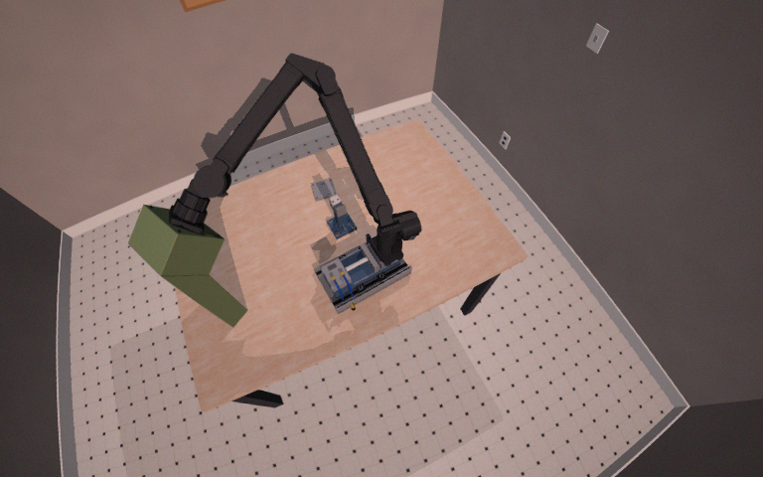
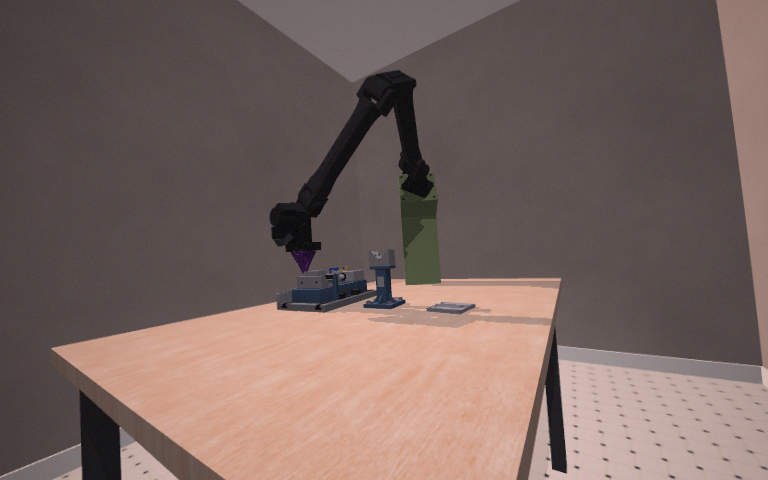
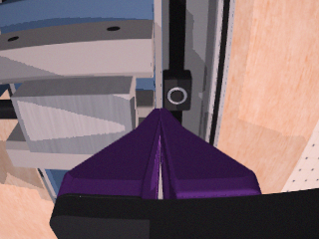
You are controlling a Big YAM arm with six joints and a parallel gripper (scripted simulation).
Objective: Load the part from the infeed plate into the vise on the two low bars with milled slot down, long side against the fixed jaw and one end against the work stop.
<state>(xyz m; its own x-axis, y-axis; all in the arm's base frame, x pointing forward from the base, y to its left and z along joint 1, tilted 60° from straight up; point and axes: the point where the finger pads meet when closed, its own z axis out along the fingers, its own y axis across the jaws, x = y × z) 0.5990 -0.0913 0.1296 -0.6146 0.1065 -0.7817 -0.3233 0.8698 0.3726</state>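
The part is 4 cm to the left of my hand, 2 cm below it and 2 cm behind it. Round my hand: fixed jaw (6 cm to the left, 3 cm below); then work stop rod (9 cm to the left, 5 cm behind, 2 cm below); then moving jaw (6 cm behind, 3 cm to the left, 3 cm below).
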